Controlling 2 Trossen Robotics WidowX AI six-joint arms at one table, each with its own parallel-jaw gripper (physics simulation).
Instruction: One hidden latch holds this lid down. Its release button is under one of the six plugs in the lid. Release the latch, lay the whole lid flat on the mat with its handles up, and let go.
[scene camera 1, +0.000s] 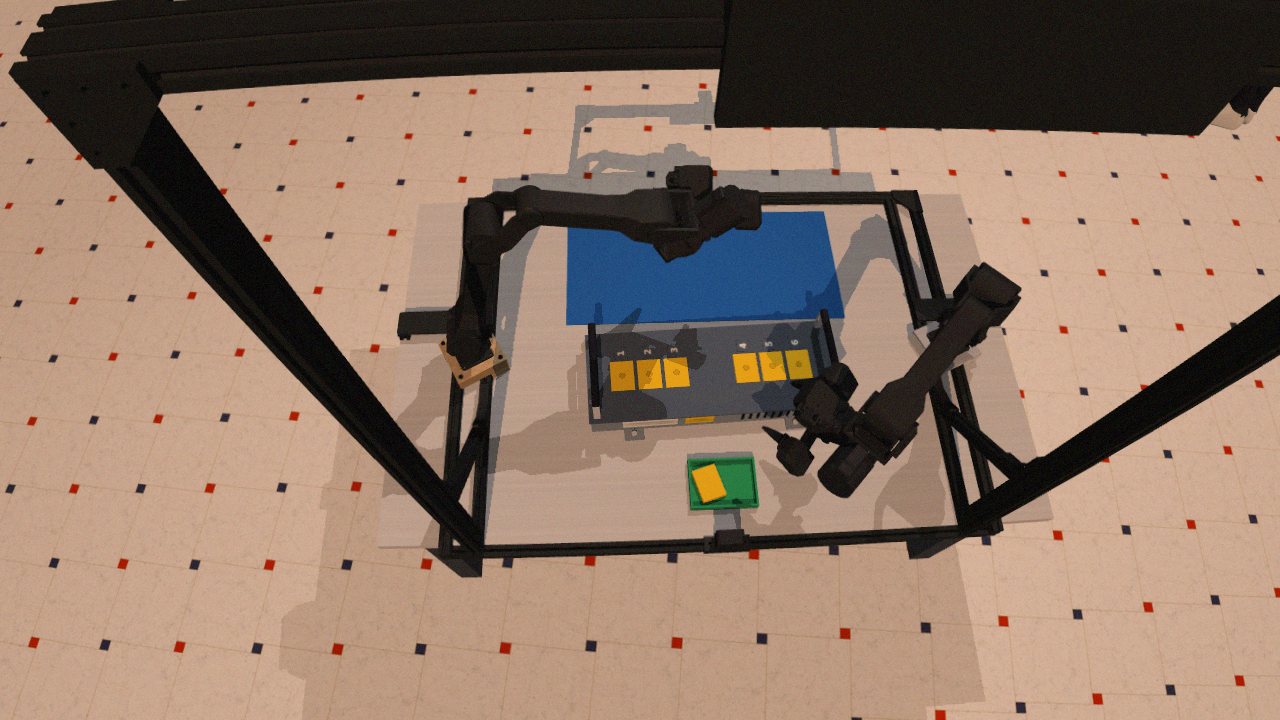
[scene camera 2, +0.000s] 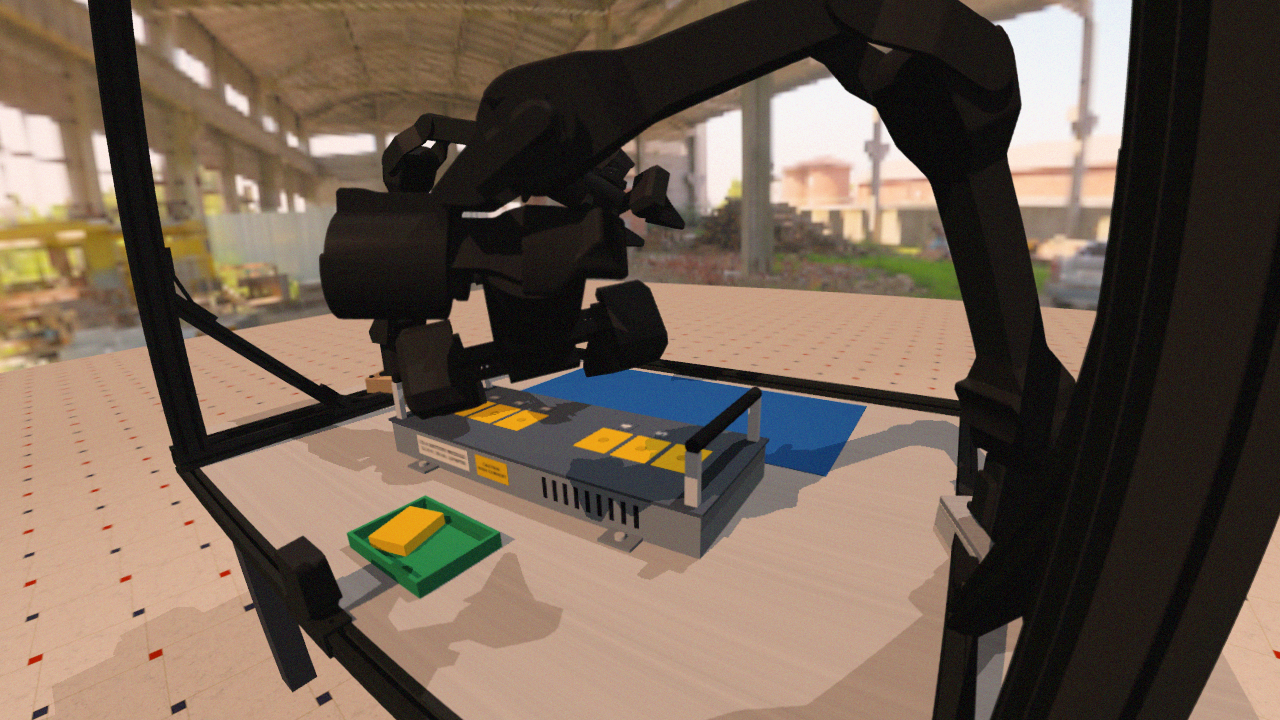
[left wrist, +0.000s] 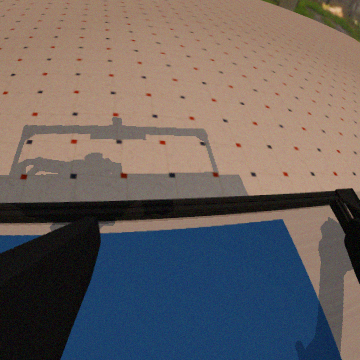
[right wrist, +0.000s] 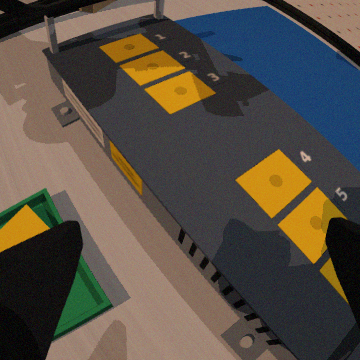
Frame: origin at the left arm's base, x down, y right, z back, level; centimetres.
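Seen in the pictures: left gripper, fingertip midpoint: (scene camera 2: 662, 235) (left wrist: 229, 232); right gripper, fingertip midpoint: (scene camera 1: 777, 405) (scene camera 2: 536, 384) (right wrist: 207, 233); left arm's base, link origin: (scene camera 1: 471, 350).
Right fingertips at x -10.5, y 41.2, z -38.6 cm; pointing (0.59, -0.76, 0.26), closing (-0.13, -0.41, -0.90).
Observation:
Offsets run from my right fingertips to a thing's middle. "spot": to the spot under its first point. Level surfaces: height alone.
The dark grey lid {spot: dx +10.3, dy -12.9, dz +3.4 cm} (scene camera 1: 711, 380) (scene camera 2: 550, 436) (right wrist: 200, 145) sits level on its box, with a raised black handle at each end. Six yellow plugs, numbered 1 to 6, sit in it; plug 1 {dx +10.3, dy -22.1, dz +17.0 cm} (scene camera 1: 622, 375) (right wrist: 129, 47) is at the left in scene camera 1, plug 6 {dx +10.3, dy -7.4, dz -12.6 cm} (scene camera 1: 798, 364) at the right. No latch button shows. The blue mat {dx +15.0 cm} (scene camera 1: 626, 286) (left wrist: 200, 295) (right wrist: 300, 60) lies behind the box. My right gripper (right wrist: 207, 233) is open and empty above the box's front side, near plugs 5 and 6. My left gripper (scene camera 1: 711, 234) is open and empty, high above the mat.
A green tray {dx +14.3, dy +3.6, dz +11.4 cm} (scene camera 1: 756, 483) (scene camera 2: 460, 567) (right wrist: 75, 310) stands in front of the box, holding a loose yellow block {dx +14.1, dy +2.4, dz +13.6 cm} (scene camera 1: 708, 483) (scene camera 2: 407, 529) (right wrist: 22, 225). A black frame (scene camera 1: 626, 546) borders the table. My right arm rises over the box's right front corner in scene camera 1.

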